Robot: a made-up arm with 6 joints.
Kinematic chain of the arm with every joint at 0, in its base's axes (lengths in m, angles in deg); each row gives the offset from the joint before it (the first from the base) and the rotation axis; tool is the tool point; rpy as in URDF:
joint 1: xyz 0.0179 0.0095 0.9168 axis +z
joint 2: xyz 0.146 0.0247 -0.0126 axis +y
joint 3: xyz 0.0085 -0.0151 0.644 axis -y
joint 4: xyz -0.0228 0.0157 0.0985 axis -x
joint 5: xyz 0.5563 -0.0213 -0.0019 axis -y
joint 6: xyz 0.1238 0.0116 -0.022 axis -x
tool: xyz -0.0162 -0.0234 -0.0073 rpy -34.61 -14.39 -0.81
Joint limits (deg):
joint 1: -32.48..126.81
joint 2: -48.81..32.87
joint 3: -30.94..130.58
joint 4: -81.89..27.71
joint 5: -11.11..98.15
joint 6: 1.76..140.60
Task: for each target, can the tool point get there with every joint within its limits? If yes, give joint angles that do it. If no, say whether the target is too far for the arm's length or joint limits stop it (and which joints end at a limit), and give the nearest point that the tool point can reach.
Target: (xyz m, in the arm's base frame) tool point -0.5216 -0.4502 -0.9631
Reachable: no: too far | nearest point -0.6513 -0.5607 1.1286 | short by 2.099 m
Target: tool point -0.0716 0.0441 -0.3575
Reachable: no: joint limits stop it (at a limit: joint 1, joint 2, joint 3, joint 5, joint 6) | nearest point -0.4924 0.6471 0.8887 | short by 1.447 m
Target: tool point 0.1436 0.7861 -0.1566
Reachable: no: joint limits stop it (at a limit: joint 2, joint 3, joint 6) | nearest point 0.1491 0.8199 0.8884 | short by 1.046 m
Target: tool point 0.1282 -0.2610 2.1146
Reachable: yes | joints 112.96 -17.57 89.58 -27.53 1.72 20.15
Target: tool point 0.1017 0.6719 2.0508
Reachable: yes | joints 78.87 14.29 54.71 16.80 45.00 127.29
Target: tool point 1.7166 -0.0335 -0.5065
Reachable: no: too far | nearest point 0.9102 -0.0131 0.9138 | short by 1.633 m
